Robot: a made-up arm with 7 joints.
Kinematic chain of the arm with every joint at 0, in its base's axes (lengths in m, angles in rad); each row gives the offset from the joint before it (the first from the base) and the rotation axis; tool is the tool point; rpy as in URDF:
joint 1: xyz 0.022 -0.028 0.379 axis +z
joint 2: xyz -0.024 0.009 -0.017 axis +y
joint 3: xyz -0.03 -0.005 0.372 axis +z
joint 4: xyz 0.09 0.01 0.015 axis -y
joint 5: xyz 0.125 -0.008 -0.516 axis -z
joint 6: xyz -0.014 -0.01 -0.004 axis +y
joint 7: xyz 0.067 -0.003 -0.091 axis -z
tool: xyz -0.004 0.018 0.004 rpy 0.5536 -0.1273 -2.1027
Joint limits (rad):
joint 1: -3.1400..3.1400
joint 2: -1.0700..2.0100
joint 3: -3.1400..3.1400
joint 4: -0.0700..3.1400
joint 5: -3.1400..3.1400
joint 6: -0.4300..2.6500
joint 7: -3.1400..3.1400
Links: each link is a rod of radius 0.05 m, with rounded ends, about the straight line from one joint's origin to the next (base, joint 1, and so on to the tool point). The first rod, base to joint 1, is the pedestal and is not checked.
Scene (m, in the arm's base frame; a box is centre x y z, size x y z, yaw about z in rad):
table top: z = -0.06
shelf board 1: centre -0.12 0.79 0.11 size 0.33 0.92 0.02 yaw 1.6
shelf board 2: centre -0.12 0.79 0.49 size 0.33 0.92 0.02 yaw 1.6
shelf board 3: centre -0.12 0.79 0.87 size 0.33 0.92 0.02 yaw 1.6
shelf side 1: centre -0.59 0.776 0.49 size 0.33 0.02 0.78 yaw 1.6
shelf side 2: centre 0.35 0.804 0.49 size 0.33 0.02 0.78 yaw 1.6
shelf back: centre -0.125 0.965 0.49 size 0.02 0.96 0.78 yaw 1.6
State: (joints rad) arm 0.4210 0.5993 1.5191 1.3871 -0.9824 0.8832 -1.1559
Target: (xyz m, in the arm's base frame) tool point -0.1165 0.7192 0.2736
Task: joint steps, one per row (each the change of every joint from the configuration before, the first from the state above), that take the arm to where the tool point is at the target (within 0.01 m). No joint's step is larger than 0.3 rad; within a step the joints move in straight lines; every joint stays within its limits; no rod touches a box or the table.
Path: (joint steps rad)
1: -0.0751 -0.0834 0.2427 -0.2484 0.0883 0.1125 -0.0710
2: -0.0751 -0.0834 0.2426 -0.2484 0.0884 0.1124 -0.0709
3: -0.0751 -0.0834 0.2427 -0.2484 0.0883 0.1125 -0.0710
4: -0.0751 -0.0834 0.2427 -0.2484 0.0883 0.1125 -0.0709
5: -0.0751 -0.0834 0.2427 -0.2484 0.0884 0.1124 -0.0710
6: 0.0415 0.1496 -0.2540 0.1038 -0.0645 -0.0640 0.0739
7: 0.0415 0.1497 -0.2540 0.1039 -0.0645 -0.0641 0.0738
8: 0.0415 0.1497 -0.2539 0.1038 -0.0645 -0.0640 0.0738
9: 0.0415 0.1496 -0.2540 0.1038 -0.0645 -0.0641 0.0739
10: 0.0416 0.1497 -0.2540 0.1039 -0.0645 -0.0640 0.0738
11: 0.1636 0.0466 -0.0951 0.2159 -0.0459 -0.0877 -0.0064
12: 0.1637 0.0466 -0.0952 0.2158 -0.0459 -0.0876 -0.0063
13: 0.1637 0.0466 -0.0951 0.2159 -0.0459 -0.0876 -0.0064

